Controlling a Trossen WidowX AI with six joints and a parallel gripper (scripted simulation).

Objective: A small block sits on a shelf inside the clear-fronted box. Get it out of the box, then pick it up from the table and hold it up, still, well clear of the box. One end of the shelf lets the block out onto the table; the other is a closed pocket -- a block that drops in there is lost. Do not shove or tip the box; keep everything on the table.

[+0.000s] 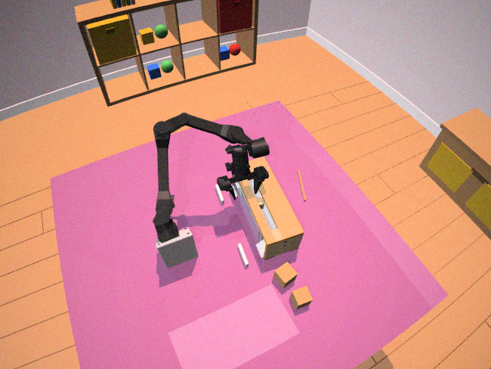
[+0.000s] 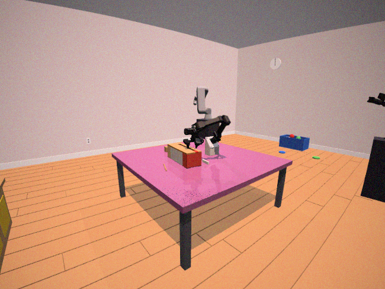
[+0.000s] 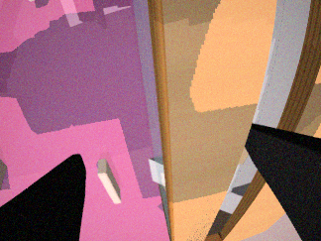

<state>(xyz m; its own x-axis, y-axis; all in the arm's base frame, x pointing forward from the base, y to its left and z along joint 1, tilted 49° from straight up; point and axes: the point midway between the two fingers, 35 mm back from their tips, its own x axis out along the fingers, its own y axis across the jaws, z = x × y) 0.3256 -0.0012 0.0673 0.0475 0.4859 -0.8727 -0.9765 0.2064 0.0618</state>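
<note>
Now: the tan block 40 mm ahead of my gripper tip, 40 mm to the right of it and 30 mm below it. Also, from my gripper tip: thin stick 290 mm ahead, 10 mm to the right, 110 mm below; long wooden box 20 mm ahead, 40 mm to the right, 50 mm below.
</note>
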